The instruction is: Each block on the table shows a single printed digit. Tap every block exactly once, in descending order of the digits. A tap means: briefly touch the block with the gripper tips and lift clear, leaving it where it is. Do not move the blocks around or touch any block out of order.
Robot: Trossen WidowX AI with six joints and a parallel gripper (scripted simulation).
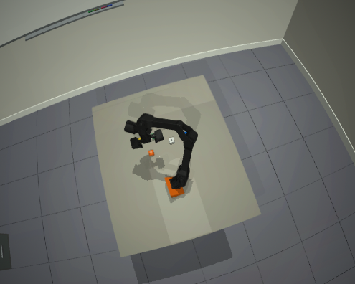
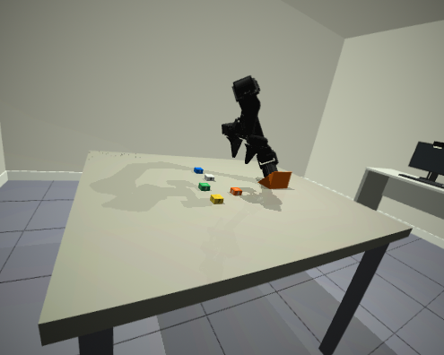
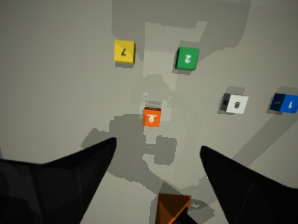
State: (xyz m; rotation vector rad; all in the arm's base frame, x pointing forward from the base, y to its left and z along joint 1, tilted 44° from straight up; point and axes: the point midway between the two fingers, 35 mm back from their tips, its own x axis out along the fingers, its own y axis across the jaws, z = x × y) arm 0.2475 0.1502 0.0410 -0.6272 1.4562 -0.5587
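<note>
Right now my gripper tip is 1 cm past the orange block, 1 cm to the right of it and 12 cm above it. From my gripper tip the other things lie so: green block: 10 cm ahead, 4 cm to the right, 12 cm below; white block: 4 cm ahead, 14 cm to the right, 12 cm below; yellow block: 10 cm ahead, 7 cm to the left, 12 cm below.
</note>
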